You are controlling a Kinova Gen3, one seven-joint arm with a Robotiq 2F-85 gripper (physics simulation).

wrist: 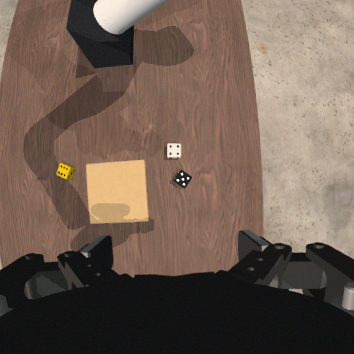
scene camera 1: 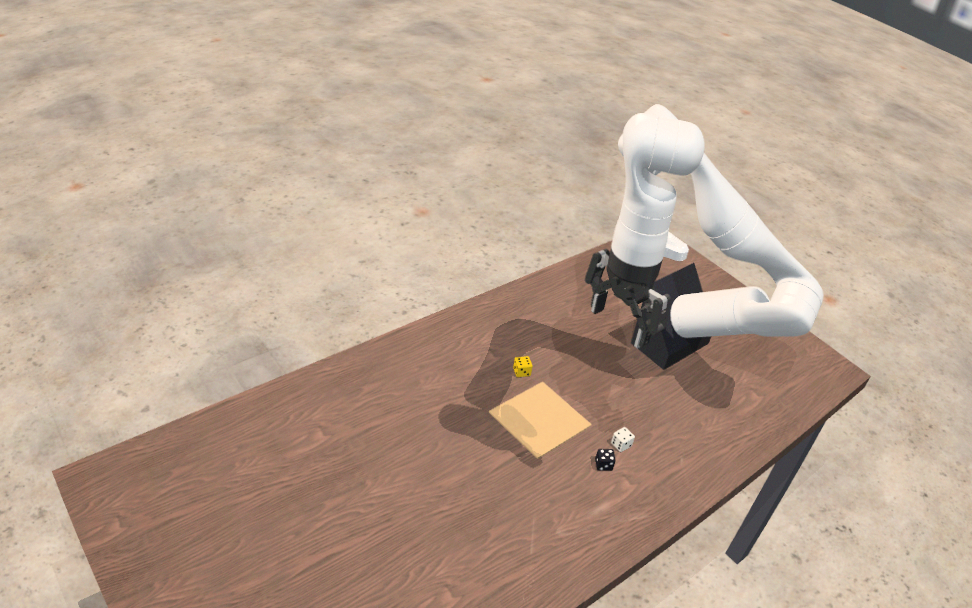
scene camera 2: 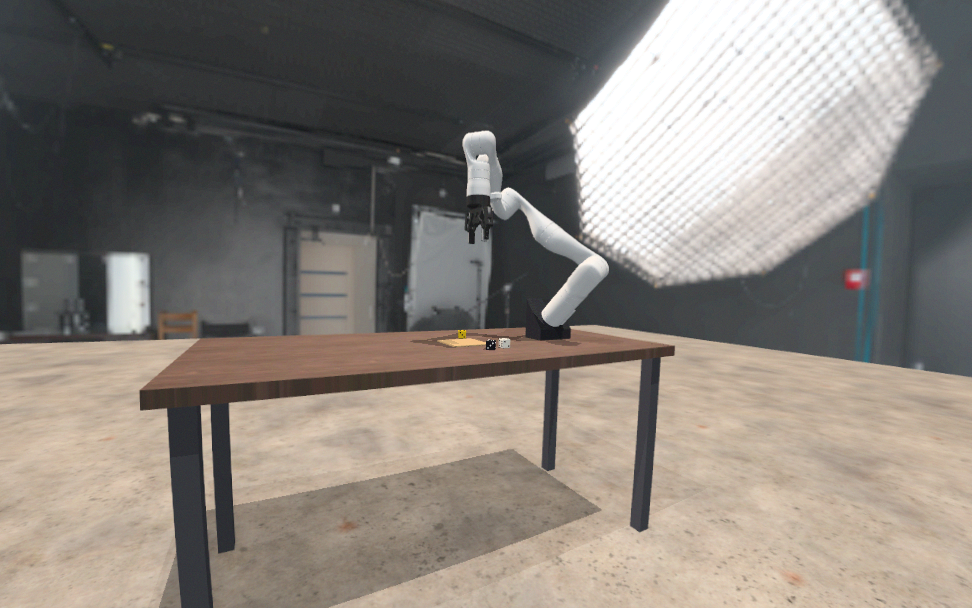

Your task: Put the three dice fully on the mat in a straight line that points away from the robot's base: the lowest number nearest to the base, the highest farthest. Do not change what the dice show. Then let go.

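Places are measured from the arm's base along level axes (x ahead, y right, z down), in metres.
Pixels of known places: gripper, fingertip midpoint: (wrist: 174, 247) (scene camera 1: 618, 328) (scene camera 2: 478, 242); arm's base, origin of the base link: (wrist: 110, 16) (scene camera 1: 685, 316) (scene camera 2: 551, 317).
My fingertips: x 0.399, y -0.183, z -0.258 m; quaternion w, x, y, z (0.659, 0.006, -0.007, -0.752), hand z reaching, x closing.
Ahead of a thing's pixels: the offset from my fingertips to its top centre. Level surfaces: height alone.
The tan square mat @[dx -0.006, dy +0.136, dz +0.340 m] (scene camera 1: 541, 423) (scene camera 2: 458, 342) (wrist: 119, 187) lies on the table. A white die @[dx -0.110, dy +0.012, dz +0.314 m] (scene camera 1: 622, 438) (scene camera 2: 504, 343) (wrist: 174, 150) shows four on top, off the mat. A black die @[dx -0.050, dy -0.012, dz +0.314 m] (scene camera 1: 605, 459) (scene camera 2: 491, 344) (wrist: 182, 179) shows five on top, turned at an angle, near the white die and apart from it. A yellow die @[dx -0.043, dy +0.261, dz +0.314 m] (scene camera 1: 522, 366) (scene camera 2: 462, 334) (wrist: 63, 170) shows six on top and lies off the mat's opposite side. My gripper (scene camera 1: 617, 326) (scene camera 2: 478, 240) (wrist: 174, 247) is open and empty, high above the table.
The robot's black base (scene camera 1: 673, 351) (scene camera 2: 548, 331) (wrist: 100, 42) stands at one end of the wooden table @[dz +0.344 m] (scene camera 1: 286, 458) (scene camera 2: 286, 362) (wrist: 215, 110). In the wrist view it is at the top, beyond the mat. The arm's shadow falls across part of the mat and around the yellow die.
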